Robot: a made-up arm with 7 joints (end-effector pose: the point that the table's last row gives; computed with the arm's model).
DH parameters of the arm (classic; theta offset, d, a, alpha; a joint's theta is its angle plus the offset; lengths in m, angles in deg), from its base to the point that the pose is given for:
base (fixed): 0 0 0 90
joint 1: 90 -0.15 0 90
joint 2: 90 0 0 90
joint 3: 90 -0.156 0 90
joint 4: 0 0 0 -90
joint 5: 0 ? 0 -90
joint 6: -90 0 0 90
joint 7: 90 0 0 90
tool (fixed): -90 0 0 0
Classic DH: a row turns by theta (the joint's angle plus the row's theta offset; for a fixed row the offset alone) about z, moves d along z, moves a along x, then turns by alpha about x.
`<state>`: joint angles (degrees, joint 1 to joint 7).
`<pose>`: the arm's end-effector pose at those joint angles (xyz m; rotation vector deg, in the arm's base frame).
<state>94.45 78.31 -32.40 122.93 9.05 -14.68 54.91</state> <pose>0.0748 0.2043 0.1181 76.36 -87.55 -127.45</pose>
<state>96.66 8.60 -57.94 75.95 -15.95 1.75 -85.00</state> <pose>0.2007 0.0506 0.1053 -37.97 153.06 -36.33</pose>
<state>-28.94 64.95 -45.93 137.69 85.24 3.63 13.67</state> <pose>0.0232 0.1531 -0.1109 -79.81 -20.90 -0.62</pose>
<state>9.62 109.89 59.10 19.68 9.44 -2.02 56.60</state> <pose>0.0024 0.4211 0.1491 58.04 -81.77 -8.65</pose>
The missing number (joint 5, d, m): -0.158
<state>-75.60 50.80 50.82 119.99 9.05 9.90 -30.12</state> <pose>0.0540 0.2767 -0.0754 66.49 -67.26 -29.68</pose>
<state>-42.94 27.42 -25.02 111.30 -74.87 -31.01 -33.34</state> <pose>0.0185 0.1401 -0.1759 11.46 -116.93 -79.75</pose>
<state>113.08 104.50 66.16 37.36 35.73 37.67 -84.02</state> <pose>-0.1582 0.4007 -0.0253 34.49 35.84 -157.43</pose>
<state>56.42 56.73 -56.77 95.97 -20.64 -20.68 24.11</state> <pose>0.2030 0.1946 -0.0314 33.95 -83.96 -123.57</pose>
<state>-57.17 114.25 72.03 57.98 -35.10 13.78 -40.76</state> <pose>0.2028 0.3163 0.0817 154.87 -66.80 -54.80</pose>
